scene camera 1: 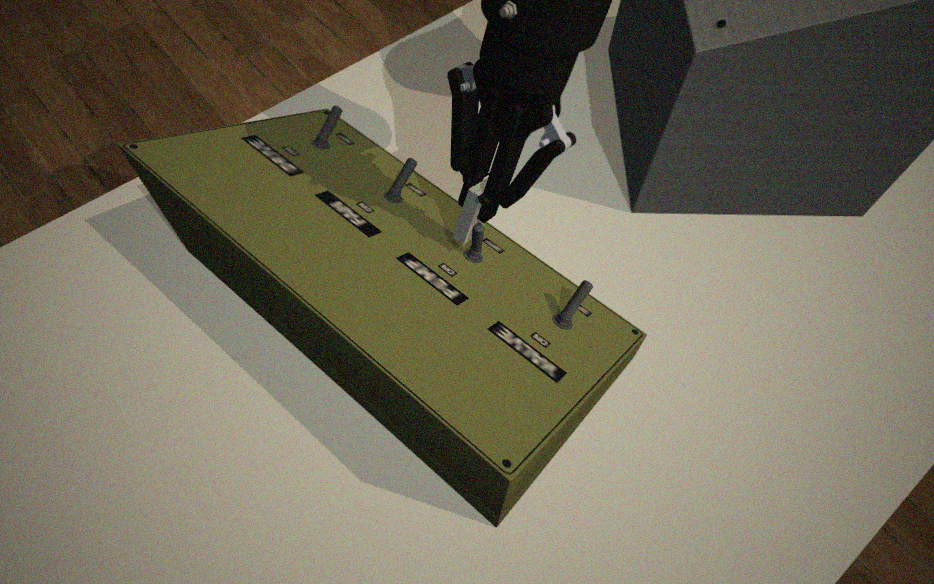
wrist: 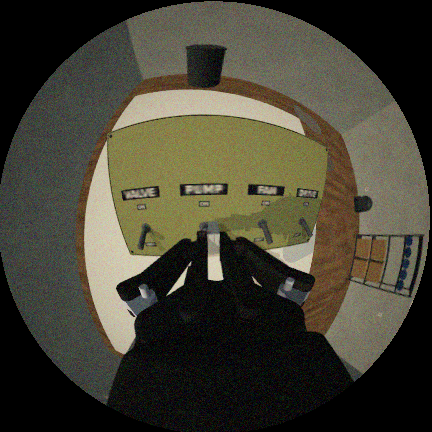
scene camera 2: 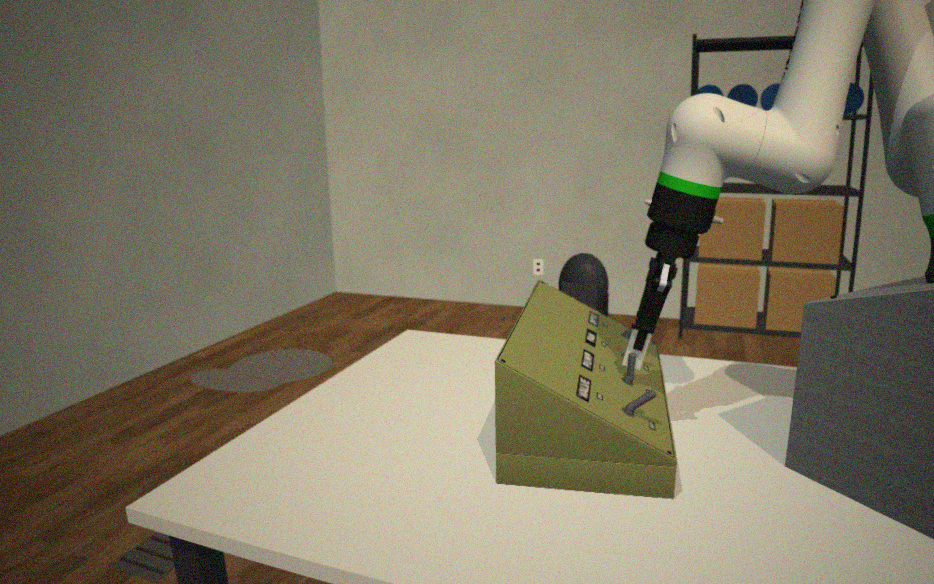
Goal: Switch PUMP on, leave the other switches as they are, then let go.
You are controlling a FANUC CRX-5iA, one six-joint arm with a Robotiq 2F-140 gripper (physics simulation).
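Frame: origin at the arm's base, x left, y back, z up, level; centimetres.
Where they show: gripper, between the fingertips: (scene camera 1: 467, 234) (wrist: 212, 229) (scene camera 2: 630, 365).
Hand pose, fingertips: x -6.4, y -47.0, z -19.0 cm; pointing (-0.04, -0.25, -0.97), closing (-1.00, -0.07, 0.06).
Observation:
Things, the pixels of their centre, and the offset from my fingertips. Level surfaces: height alone.
- olive switch box, middle of its body: (scene camera 1: 388, 282) (scene camera 2: 583, 382) (wrist: 229, 192) dz -5.2, dx -4.0, dy -8.2 cm
- PUMP lever, middle of its body: (scene camera 1: 477, 239) (scene camera 2: 631, 366) dz +0.3, dx +1.4, dy +0.2 cm
- VALVE lever, middle of its body: (scene camera 1: 576, 301) (scene camera 2: 641, 400) (wrist: 142, 237) dz -0.3, dx +13.2, dy +2.5 cm
- FAN lever, middle of its body: (scene camera 1: 403, 177) (wrist: 266, 232) dz -0.3, dx -10.7, dy +0.4 cm
- DRIVE lever, middle of its body: (scene camera 1: 329, 124) (wrist: 306, 228) dz -0.3, dx -22.7, dy -0.6 cm
- white table, height of its surface: dz -11.8 cm
The olive switch box (scene camera 1: 275, 241) (scene camera 2: 551, 413) (wrist: 215, 150) has four grey levers on its sloping face. The PUMP lever (scene camera 1: 476, 242) (scene camera 2: 630, 369) stands more upright than the others; in the wrist view it is mostly hidden by the fingertips. The VALVE lever (scene camera 1: 573, 304) (scene camera 2: 639, 402) (wrist: 144, 236), FAN lever (scene camera 1: 401, 180) (wrist: 266, 232) and DRIVE lever (scene camera 1: 328, 127) (wrist: 306, 227) lean toward the low edge, away from their ON marks. My gripper (scene camera 1: 468, 219) (scene camera 2: 635, 349) (wrist: 212, 229) is shut and empty, its tips right against or very near the PUMP lever.
The box stands on a white table (scene camera 1: 723, 413) (scene camera 2: 344, 468). A large grey block (scene camera 1: 771, 130) (scene camera 2: 860, 399) stands beyond the low edge of the box. A dark bin (wrist: 205, 66) and a shelf rack (scene camera 2: 764, 261) stand farther off.

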